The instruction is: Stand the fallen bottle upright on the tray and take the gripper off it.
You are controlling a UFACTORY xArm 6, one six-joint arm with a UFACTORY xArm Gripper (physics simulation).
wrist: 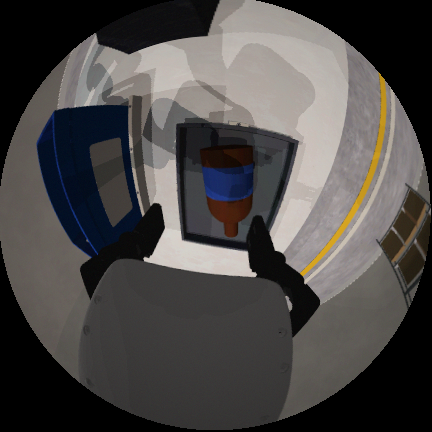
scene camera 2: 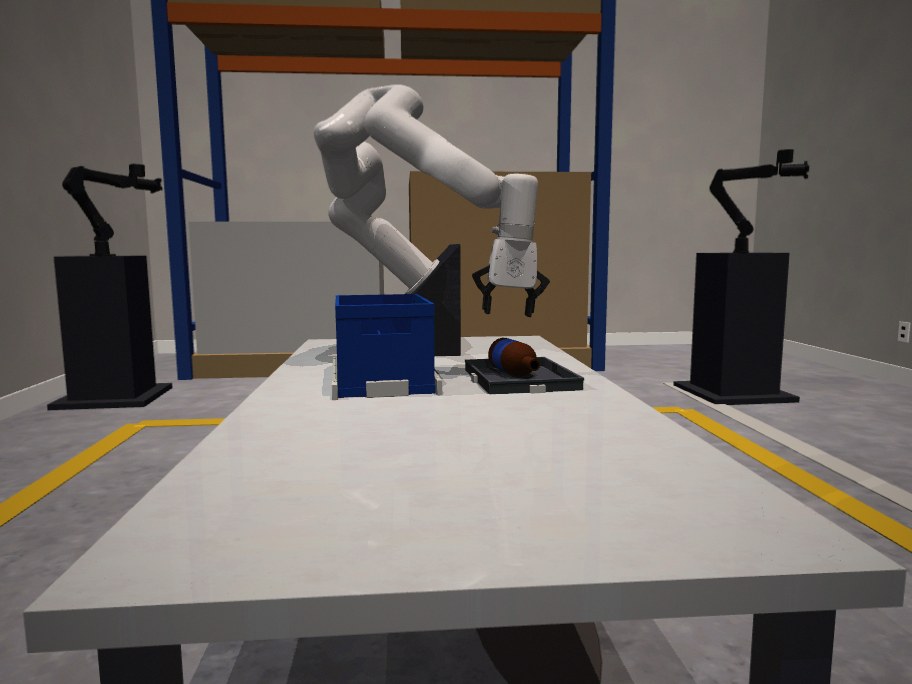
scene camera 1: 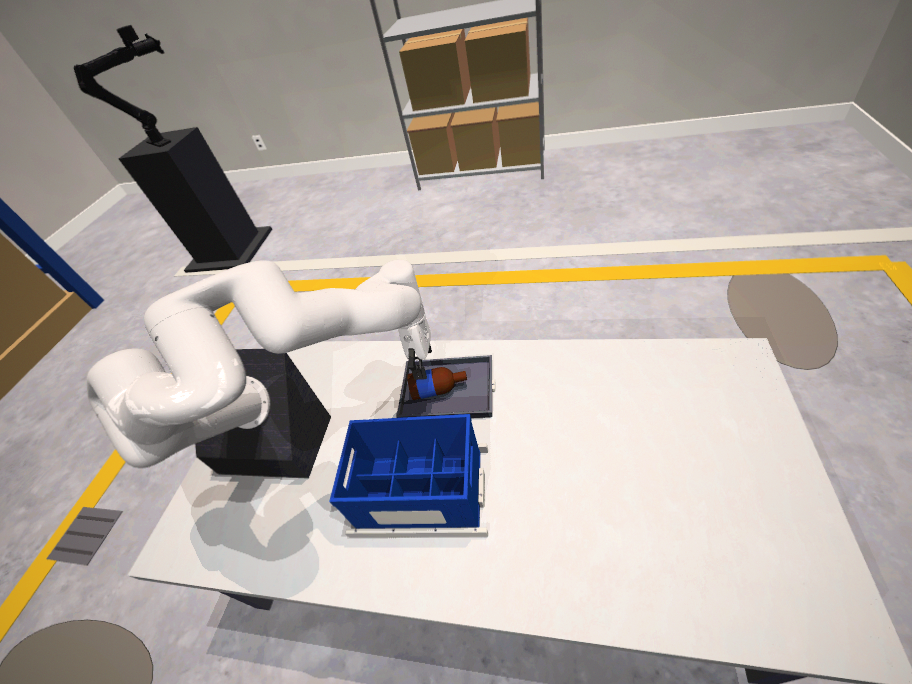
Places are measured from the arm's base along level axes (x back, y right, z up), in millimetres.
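Pixels of known places: gripper, fingertip midpoint: [wrist: 205, 221] [scene camera 2: 507, 315] [scene camera 1: 423, 365]; arm's base at its link origin: [scene camera 2: 424, 278] [scene camera 1: 247, 402].
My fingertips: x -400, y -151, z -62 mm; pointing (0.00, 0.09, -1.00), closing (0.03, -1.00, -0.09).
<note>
For each thing: its top centre in the pictures, then the offset to it from my fingertips. Level surfaces: height alone.
- brown bottle at its top centre: [wrist: 227, 208] [scene camera 2: 518, 342] [scene camera 1: 435, 372] dx -17, dy -20, dz -57 mm
- dark tray at its top centre: [wrist: 228, 200] [scene camera 2: 519, 367] [scene camera 1: 445, 384] dx -34, dy -20, dz -110 mm
- blue crate at its top centre: [scene camera 2: 380, 299] [scene camera 1: 402, 455] [wrist: 57, 203] dx -9, dy +272, dz +39 mm
- white table at its surface level: dz -136 mm
A brown bottle [scene camera 1: 442, 380] [scene camera 2: 515, 357] [wrist: 228, 182] with a blue label lies on its side in the dark tray [scene camera 1: 479, 399] [scene camera 2: 565, 383] [wrist: 192, 215]. Its neck points away from the arm's base, towards scene camera 2. My gripper [scene camera 1: 418, 372] [scene camera 2: 507, 312] [wrist: 205, 221] is open and empty. It hangs above the bottle, fingers pointing down, with a gap between the fingertips and the bottle in the scene camera 2 view. In the scene camera 1 view the fingers overlap the label end of the bottle.
A blue crate [scene camera 1: 353, 510] [scene camera 2: 384, 357] [wrist: 75, 165] with compartments stands close beside the tray on the white table [scene camera 1: 626, 478] [scene camera 2: 456, 500]. The arm's black base block [scene camera 1: 294, 412] stands behind them at the table's end.
</note>
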